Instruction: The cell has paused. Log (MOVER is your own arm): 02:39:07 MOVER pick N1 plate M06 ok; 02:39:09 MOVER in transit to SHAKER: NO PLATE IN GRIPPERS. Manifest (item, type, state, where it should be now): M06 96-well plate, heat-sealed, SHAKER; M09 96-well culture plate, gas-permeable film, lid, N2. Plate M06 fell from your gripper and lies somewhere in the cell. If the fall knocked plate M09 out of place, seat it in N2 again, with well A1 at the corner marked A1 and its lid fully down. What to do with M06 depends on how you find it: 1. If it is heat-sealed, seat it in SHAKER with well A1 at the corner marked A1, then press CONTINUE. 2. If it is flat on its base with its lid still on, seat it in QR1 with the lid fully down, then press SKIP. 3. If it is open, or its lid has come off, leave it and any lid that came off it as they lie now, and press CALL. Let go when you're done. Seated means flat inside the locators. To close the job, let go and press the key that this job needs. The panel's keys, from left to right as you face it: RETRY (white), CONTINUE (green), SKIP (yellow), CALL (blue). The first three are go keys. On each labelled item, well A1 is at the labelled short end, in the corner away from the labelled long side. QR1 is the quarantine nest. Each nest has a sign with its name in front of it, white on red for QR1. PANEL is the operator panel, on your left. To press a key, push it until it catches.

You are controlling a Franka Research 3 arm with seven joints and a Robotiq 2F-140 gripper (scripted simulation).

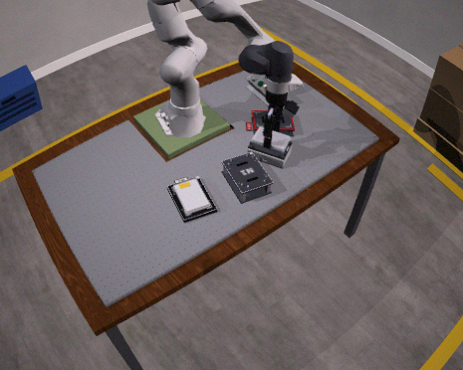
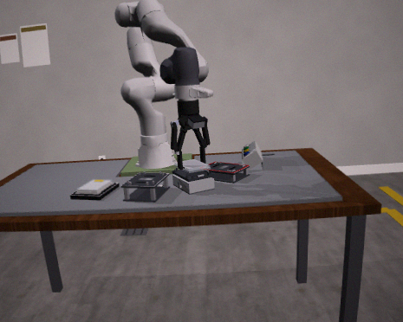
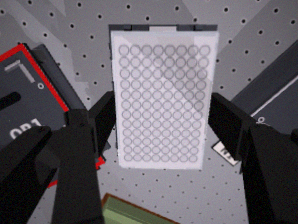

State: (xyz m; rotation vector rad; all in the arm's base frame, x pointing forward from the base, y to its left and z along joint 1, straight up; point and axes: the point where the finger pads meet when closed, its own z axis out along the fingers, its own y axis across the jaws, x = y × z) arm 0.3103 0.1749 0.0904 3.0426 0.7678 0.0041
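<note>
Right now my hand is 20 mm above the heat-sealed plate. Also, from my hand: blue call key: 220 mm behind, 220 mm to the left, 40 mm below; yellow skip key: 270 mm behind, 220 mm to the left, 40 mm below; dark nest N1: 60 mm ahead, 160 mm to the right, 50 mm below.
</note>
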